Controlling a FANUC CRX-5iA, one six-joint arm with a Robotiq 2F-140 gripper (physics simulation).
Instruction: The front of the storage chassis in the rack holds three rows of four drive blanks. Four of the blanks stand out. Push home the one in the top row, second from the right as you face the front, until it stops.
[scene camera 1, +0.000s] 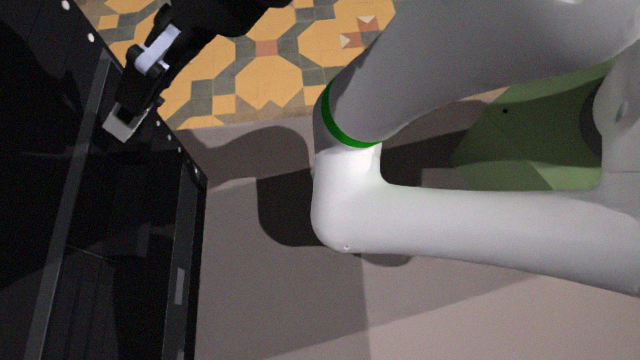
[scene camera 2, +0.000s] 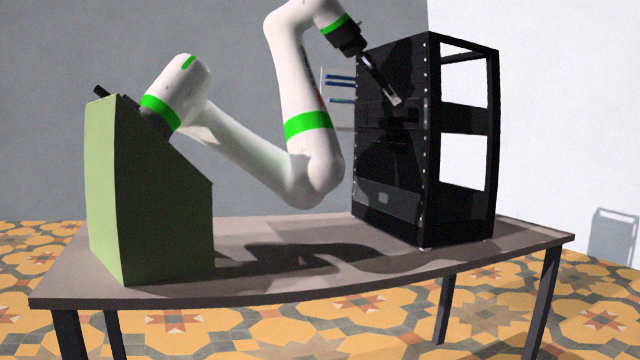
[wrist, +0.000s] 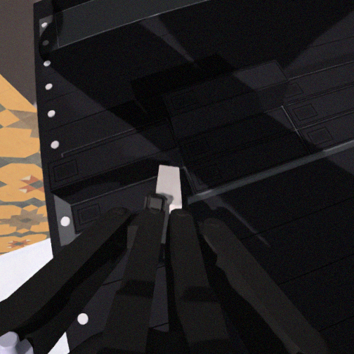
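Seen in the pictures: gripper, between the fingertips: (scene camera 1: 117, 130) (scene camera 2: 397, 102); arm's base, origin of its link: (scene camera 2: 141, 139).
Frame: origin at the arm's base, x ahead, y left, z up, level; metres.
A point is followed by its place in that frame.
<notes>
The storage chassis (scene camera 2: 367, 120) @(x 0.709, y 0.324, z 0.062 m) (wrist: 270, 170) sits in the black rack (scene camera 2: 462, 118) @(x 0.888, y 0.004, z 0.082 m); the wrist view shows its front upside down. The top-row blank second from the right (wrist: 235, 167) lies beside the bright lip and looks about level with the middle-row blank beside it; the dark picture hides small differences. A bottom-row blank (wrist: 225, 95) in the same column stands out clearly, and a middle-row blank (wrist: 110, 155) in the rightmost column also stands out. My gripper (scene camera 1: 125, 127) @(x 0.704, y 0.087, z 0.112 m) (scene camera 2: 396, 101) @(x 0.704, y 0.087, z 0.112 m) (wrist: 166, 181) is shut and empty. Its pale tip overlaps the target's right-hand edge; contact cannot be told.
The rack's screw-dotted upright (wrist: 51, 127) runs near the rightmost blanks. A grey panel (scene camera 2: 372, 200) @(x 0.725, y 0.293, z -0.205 m) (wrist: 100, 27) sits lower in the rack. Blue bars (scene camera 2: 340, 77) show beyond the rack's far side. The green pedestal (scene camera 1: 530, 135) @(x 0.122, y -0.016, z -0.077 m) (scene camera 2: 165, 215) @(x 0.077, y -0.145, z -0.154 m) stands on the table (scene camera 1: 280, 300) @(x 0.566, y 0.231, z -0.297 m) (scene camera 2: 240, 230) @(x 0.285, y 0.303, z -0.297 m).
</notes>
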